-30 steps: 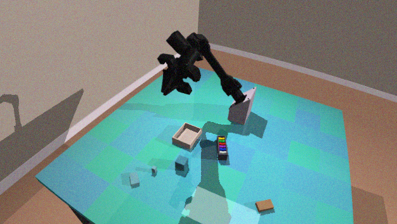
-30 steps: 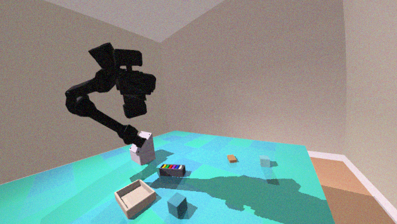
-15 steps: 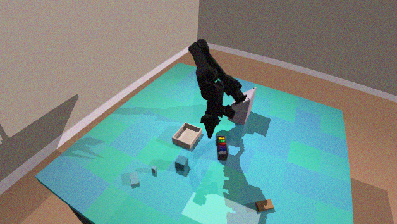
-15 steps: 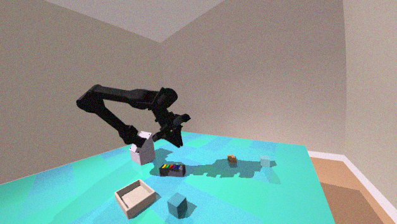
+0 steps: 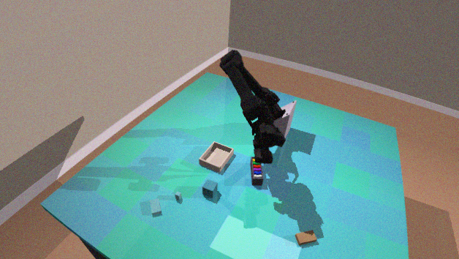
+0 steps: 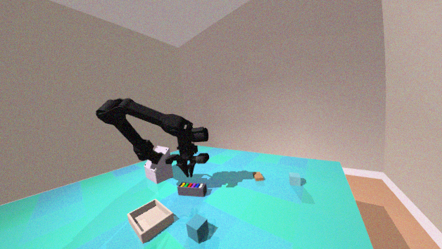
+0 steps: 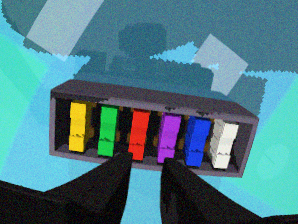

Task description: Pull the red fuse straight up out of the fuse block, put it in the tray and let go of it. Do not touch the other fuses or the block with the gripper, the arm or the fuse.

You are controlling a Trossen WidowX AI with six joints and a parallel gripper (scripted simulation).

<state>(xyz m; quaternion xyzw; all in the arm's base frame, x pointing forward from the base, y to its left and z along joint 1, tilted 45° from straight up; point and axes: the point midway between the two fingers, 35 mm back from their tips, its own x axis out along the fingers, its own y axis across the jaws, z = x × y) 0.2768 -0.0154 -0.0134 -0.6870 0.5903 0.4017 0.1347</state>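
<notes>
My gripper tip is now 5 cm above the red fuse. The rest, counted from my gripper tip: beige tray 19 cm to the right, 7 cm below; then green fuse 5 cm below, 2 cm behind, 1 cm to the right; then purple fuse 5 cm below, 1 cm ahead.
</notes>
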